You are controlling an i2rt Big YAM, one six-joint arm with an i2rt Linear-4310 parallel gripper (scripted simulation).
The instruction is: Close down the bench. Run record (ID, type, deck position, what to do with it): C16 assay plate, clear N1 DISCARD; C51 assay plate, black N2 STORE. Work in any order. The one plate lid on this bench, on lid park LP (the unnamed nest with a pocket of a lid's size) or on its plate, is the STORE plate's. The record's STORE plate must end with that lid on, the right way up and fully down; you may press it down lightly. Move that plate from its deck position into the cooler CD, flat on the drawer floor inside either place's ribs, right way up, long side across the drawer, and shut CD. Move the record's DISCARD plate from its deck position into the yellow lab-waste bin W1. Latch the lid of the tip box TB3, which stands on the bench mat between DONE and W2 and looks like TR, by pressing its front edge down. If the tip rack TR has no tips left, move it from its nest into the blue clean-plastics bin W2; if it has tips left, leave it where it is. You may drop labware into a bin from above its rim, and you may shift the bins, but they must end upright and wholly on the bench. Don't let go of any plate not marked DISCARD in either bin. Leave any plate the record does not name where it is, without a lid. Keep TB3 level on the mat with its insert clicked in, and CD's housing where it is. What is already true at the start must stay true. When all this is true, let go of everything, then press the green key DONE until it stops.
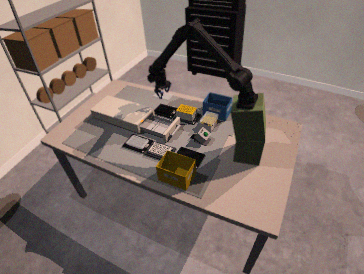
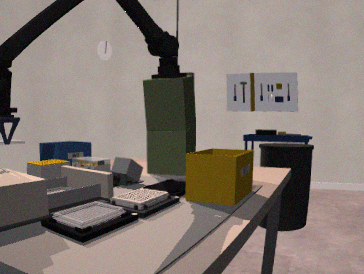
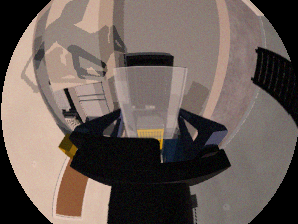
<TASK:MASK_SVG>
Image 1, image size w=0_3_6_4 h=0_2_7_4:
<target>yellow bin W1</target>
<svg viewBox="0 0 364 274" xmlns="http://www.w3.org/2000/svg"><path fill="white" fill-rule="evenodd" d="M167 150L156 165L158 180L187 190L196 175L196 159Z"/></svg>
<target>cooler CD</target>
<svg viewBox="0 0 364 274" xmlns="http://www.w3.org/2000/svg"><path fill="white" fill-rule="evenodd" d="M90 109L92 117L138 134L141 131L163 137L164 142L167 142L171 136L174 136L181 127L180 117L177 117L174 121L157 117L152 107L108 95Z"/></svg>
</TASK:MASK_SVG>
